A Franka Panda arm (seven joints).
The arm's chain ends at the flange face. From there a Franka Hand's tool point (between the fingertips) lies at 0.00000 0.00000 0.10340 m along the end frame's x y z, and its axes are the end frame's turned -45 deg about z.
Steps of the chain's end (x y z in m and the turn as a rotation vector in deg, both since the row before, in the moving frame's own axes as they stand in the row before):
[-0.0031, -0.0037, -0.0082, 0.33, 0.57, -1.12]
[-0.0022, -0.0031, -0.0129, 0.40, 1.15, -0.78]
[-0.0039, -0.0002, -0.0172, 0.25, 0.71, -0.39]
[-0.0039, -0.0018, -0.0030, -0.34, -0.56, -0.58]
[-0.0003, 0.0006, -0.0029, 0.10, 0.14, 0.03]
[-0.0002, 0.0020, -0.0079, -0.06, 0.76, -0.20]
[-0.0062, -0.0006, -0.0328, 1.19, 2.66, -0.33]
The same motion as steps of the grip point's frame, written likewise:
[0.0016, -0.0045, -0.0082, -0.17, 0.64, -1.12]
[0.0026, -0.0028, -0.0129, -0.53, 1.10, -0.78]
[-0.0014, -0.0023, -0.0172, -0.33, 0.68, -0.39]
[-0.0026, -0.0043, -0.0030, 0.16, -0.64, -0.58]
[-0.0003, 0.0003, -0.0029, -0.03, 0.17, 0.03]
[-0.0007, 0.0023, -0.0079, -0.58, 0.49, -0.20]
[0.0010, -0.0029, -0.0329, -1.04, 2.72, -0.33]

